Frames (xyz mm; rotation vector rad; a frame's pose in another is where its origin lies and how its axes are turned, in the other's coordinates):
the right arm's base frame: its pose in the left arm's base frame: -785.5 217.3 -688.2 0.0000 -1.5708 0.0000
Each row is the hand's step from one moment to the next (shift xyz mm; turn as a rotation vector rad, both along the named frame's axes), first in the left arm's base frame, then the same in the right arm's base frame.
Working: the left arm's base frame: its pose in the right arm's base frame: 688.2 -217.3 -785.5 0.0000 1.5708 0.0000

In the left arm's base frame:
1: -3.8 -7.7 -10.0 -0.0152 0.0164 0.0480
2: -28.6 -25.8 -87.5 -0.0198 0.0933 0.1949
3: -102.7 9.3 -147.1 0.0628 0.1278 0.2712
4: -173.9 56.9 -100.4 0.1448 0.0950 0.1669
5: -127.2 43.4 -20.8 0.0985 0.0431 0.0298
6: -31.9 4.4 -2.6 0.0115 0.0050 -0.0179
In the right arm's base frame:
1: -10.0 -7.7 3.8 0.0480 0.0164 0.0152
2: -87.5 -25.8 28.6 0.1949 0.0933 0.0198
3: -147.1 9.3 102.7 0.2712 0.1278 -0.0628
4: -100.4 56.9 173.9 0.1669 0.0950 -0.1448
5: -20.8 43.4 127.2 0.0298 0.0431 -0.0985
6: -2.6 4.4 31.9 -0.0179 0.0050 -0.0115

